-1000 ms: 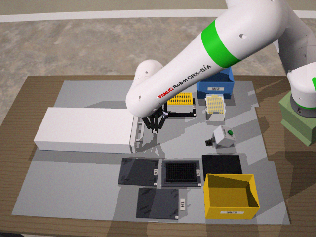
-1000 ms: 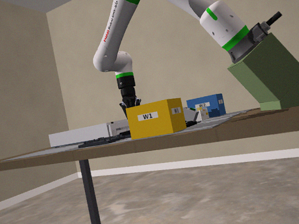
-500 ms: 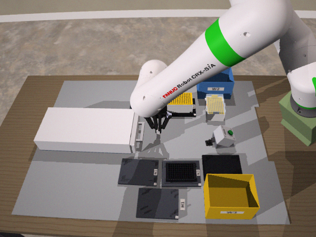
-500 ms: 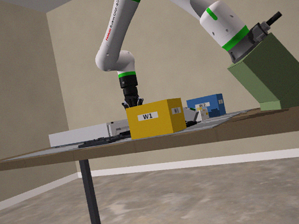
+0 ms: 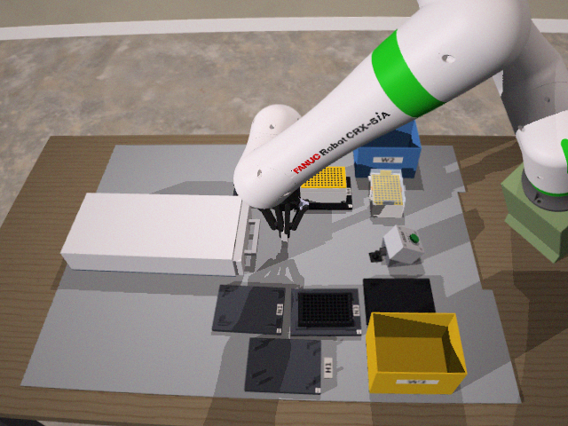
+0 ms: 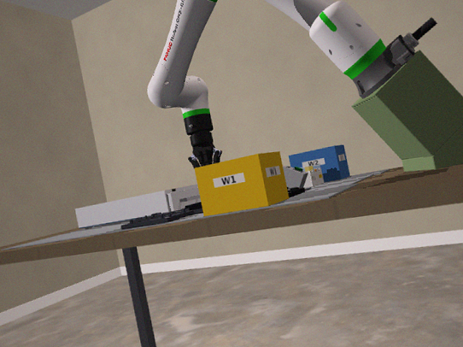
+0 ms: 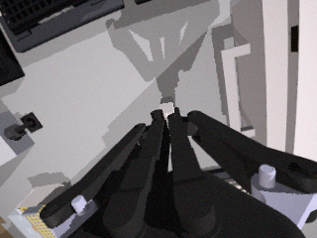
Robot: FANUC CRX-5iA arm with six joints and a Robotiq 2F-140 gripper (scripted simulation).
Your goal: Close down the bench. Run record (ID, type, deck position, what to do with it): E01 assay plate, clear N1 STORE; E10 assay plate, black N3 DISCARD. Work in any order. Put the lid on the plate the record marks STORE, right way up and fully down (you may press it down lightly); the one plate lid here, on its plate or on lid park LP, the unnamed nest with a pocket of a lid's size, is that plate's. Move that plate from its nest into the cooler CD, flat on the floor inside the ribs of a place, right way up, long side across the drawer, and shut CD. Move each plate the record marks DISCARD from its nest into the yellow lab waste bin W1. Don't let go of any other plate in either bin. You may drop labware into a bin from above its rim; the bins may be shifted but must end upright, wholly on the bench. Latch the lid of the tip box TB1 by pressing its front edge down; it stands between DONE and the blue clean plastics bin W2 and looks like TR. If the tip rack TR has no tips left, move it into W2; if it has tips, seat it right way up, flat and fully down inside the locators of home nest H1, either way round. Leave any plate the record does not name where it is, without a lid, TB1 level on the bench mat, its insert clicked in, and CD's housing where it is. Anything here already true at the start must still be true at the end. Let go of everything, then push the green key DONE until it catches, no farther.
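The black plate lies 180 mm to the left of my hand, 130 mm behind it and 30 mm below it. The rest, counted from my hand: black nest N4 (200 mm to the right, 70 mm behind, 40 mm below); then pale plate (180 mm to the right, 100 mm ahead, 30 mm below); then nest N1 (200 mm to the left, 50 mm ahead, 40 mm below).
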